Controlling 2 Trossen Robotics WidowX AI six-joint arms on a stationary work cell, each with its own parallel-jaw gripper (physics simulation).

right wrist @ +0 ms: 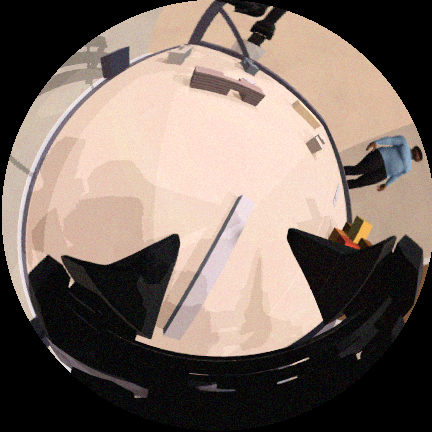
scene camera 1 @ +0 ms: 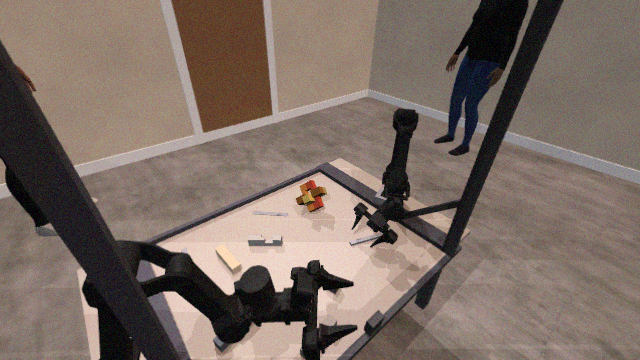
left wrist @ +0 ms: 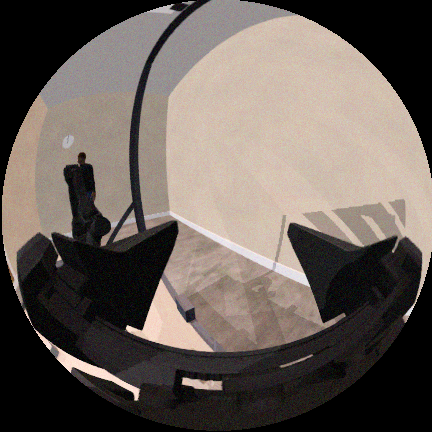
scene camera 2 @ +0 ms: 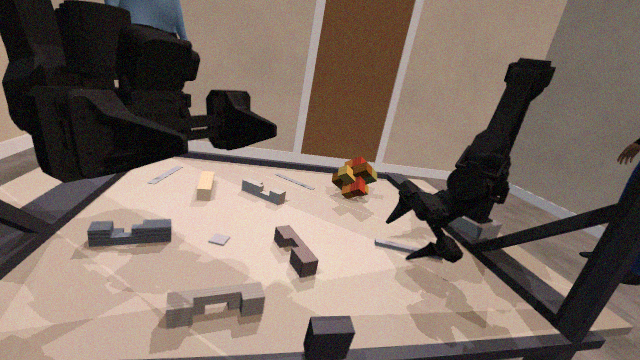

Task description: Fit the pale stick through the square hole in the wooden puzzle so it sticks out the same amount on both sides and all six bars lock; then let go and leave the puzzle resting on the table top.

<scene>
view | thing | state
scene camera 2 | my left gripper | -
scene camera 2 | my right gripper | -
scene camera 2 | frame post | -
</scene>
